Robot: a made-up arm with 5 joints.
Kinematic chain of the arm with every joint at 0, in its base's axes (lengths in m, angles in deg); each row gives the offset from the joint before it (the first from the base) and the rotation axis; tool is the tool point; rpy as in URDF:
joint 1: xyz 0 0 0.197 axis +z
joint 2: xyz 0 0 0 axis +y
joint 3: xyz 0.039 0 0.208 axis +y
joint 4: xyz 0.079 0 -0.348 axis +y
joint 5: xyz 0.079 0 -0.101 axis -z
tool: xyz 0 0 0 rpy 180 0 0
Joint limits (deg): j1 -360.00..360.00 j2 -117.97..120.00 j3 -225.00..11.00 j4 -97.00..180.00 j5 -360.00..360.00
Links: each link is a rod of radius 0.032 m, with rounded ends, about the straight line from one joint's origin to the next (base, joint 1, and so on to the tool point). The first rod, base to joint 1, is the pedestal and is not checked.
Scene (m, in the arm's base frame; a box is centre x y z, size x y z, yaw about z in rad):
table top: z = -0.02
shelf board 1: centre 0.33 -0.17 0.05 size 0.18 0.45 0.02 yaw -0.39
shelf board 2: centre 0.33 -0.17 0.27 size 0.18 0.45 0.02 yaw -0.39
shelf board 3: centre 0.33 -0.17 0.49 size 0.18 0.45 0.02 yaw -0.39
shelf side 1: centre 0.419 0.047 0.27 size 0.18 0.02 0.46 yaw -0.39
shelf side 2: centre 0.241 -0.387 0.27 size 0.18 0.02 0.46 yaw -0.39
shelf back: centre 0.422 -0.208 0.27 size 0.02 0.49 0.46 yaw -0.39
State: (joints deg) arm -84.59 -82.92 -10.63 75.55 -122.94
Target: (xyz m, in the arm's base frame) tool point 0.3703 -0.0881 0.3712
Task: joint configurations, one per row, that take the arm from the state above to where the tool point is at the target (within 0.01 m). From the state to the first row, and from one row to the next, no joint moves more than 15 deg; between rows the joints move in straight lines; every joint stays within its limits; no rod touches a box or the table.
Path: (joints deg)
1: -70.35 -73.79 -17.46 70.58 -122.94
2: -56.11 -64.66 -24.29 65.61 -122.94
3: -41.87 -55.54 -31.12 60.65 -122.94
4: -27.62 -46.41 -37.96 55.68 -122.94
5: -13.38 -37.28 -44.79 50.71 -122.94

